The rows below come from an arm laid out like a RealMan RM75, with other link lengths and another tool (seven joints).
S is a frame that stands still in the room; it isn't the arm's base.
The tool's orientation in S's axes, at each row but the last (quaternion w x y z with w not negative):
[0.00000, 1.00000, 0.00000, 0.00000]
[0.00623, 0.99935, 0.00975, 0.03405]
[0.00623, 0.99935, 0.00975, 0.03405]
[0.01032, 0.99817, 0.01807, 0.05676]
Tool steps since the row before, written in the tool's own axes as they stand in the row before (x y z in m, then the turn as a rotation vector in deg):
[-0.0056, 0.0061, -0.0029, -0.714, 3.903, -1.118]
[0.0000, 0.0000, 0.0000, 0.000, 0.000, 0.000]
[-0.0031, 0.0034, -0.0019, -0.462, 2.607, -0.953]
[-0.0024, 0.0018, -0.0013, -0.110, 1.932, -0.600]
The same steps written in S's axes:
[-0.0056, -0.0061, 0.0029, -0.714, -3.903, 1.118]
[0.0000, 0.0000, 0.0000, 0.000, 0.000, 0.000]
[-0.0032, -0.0034, 0.0017, -0.476, -2.604, 0.954]
[-0.0025, -0.0019, 0.0011, -0.110, -1.923, 0.627]

